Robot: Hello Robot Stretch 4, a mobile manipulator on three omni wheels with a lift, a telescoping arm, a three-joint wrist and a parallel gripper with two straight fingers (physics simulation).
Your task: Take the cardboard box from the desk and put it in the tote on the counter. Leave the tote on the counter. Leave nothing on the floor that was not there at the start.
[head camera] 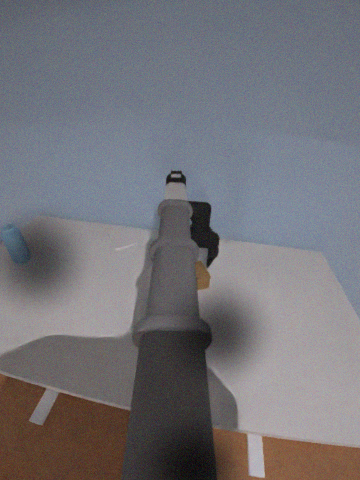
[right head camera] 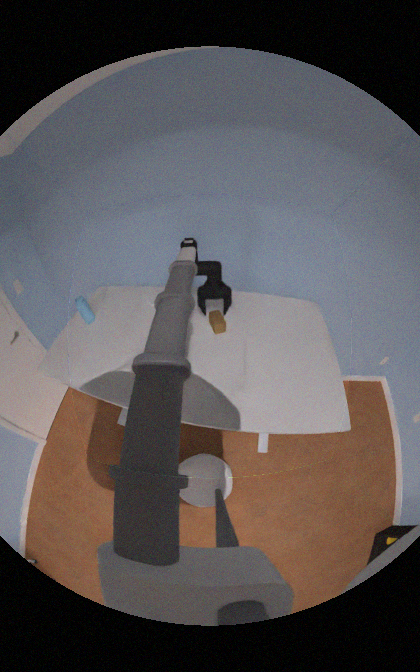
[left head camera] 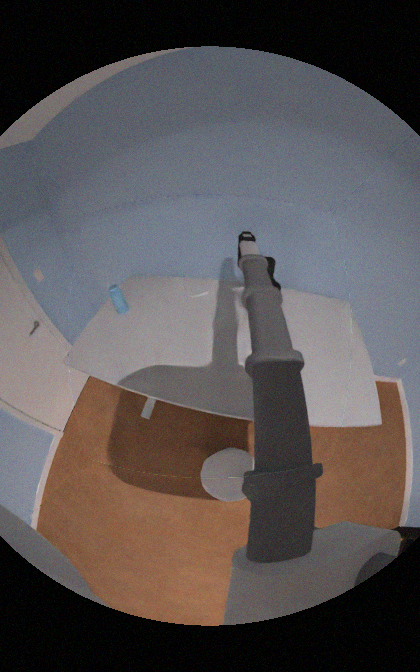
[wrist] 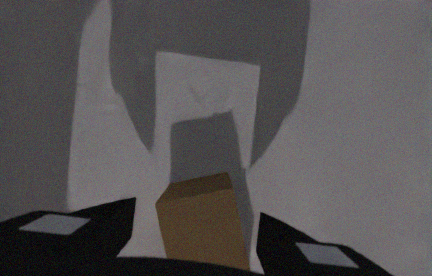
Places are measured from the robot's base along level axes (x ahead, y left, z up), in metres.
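Pixels of known places: gripper, fingertip midpoint: [head camera: 196, 265] [wrist: 196, 224].
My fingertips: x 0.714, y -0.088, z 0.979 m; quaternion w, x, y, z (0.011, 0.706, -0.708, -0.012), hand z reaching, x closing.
Ahead of a thing's pixels: the offset from my fingertips to its top centre. Level surfaces: height alone.
The cardboard box @(dz +0.004, dx -0.023, dy -0.011 m) [head camera: 202, 278] [right head camera: 217, 322] [wrist: 207, 235] is a small brown block on the pale desk @(dz -0.056 m) [head camera: 295, 315] [left head camera: 165, 335] [right head camera: 290, 360] [wrist: 370, 125], near its back edge. In the head view the arm covers part of it. My gripper [right head camera: 215, 311] [wrist: 196, 224] is open. It points down over the box, with one black finger on each side of it in the wrist view. Slivers of desk show between the box and both fingers. The near part of the box is cut off by the gripper body. The tote and the counter do not show.
A blue cylinder @(dz +0.109, dx +0.058, dy +0.726 m) [head camera: 16, 244] [left head camera: 119, 299] [right head camera: 85, 310] stands at the desk's left end. A round grey disc [left head camera: 225, 475] [right head camera: 197, 487] is in front of the desk. A black object with a yellow mark [right head camera: 382, 542] is at the lower right. A blue wall is behind the desk.
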